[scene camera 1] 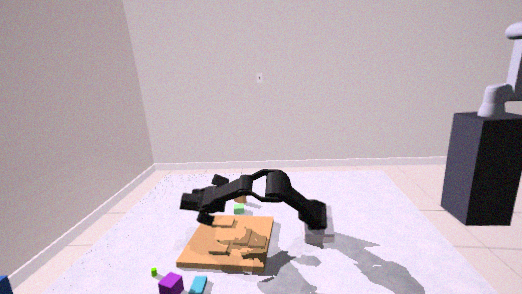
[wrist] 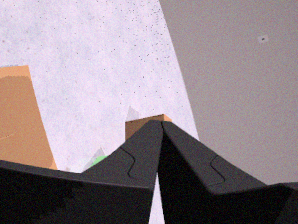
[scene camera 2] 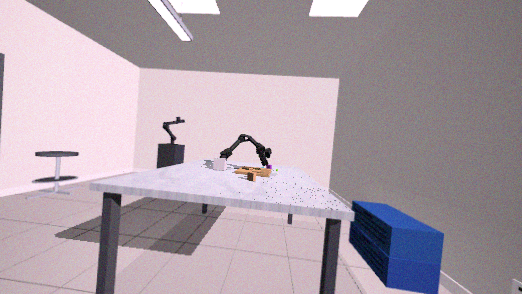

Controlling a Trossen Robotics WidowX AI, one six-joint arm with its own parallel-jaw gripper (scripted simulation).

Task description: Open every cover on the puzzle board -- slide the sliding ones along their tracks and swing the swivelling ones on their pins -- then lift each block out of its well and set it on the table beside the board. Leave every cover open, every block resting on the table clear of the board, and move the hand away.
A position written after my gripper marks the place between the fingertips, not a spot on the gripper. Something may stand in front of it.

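A tan wooden puzzle board (scene camera 1: 195,255) is here where I can see it. My gripper (wrist: 158,131), meanwhile, is shut, and there is nothing held in it.
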